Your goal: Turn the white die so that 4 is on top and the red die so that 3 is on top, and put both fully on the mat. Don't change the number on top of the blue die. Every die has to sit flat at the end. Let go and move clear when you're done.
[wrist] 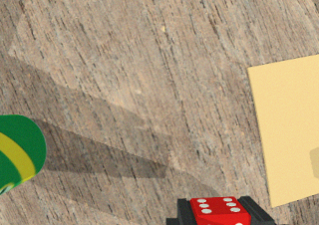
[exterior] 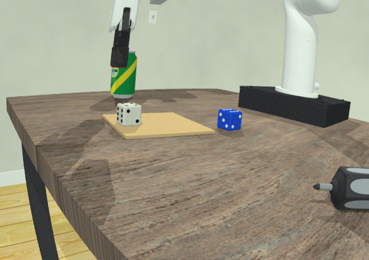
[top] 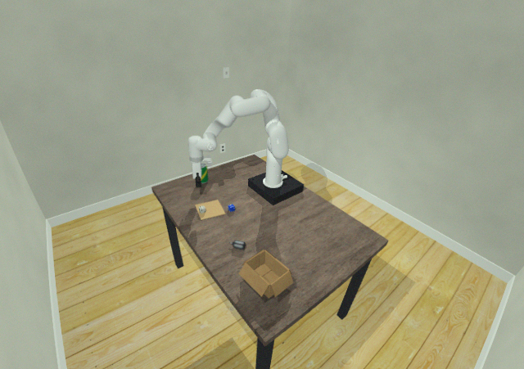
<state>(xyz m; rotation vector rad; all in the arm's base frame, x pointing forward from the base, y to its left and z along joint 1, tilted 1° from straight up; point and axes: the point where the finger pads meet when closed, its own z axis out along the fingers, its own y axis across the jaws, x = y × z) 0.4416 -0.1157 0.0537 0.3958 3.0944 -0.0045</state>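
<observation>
Right now my hand is 1 cm above the red die. From my hand the other things lie so: green can (16 cm to the right, 7 cm behind, 4 cm below); then white die (14 cm to the left, 9 cm below, 3 cm ahead); then tan mat (14 cm to the left, 10 cm below, 2 cm behind).
</observation>
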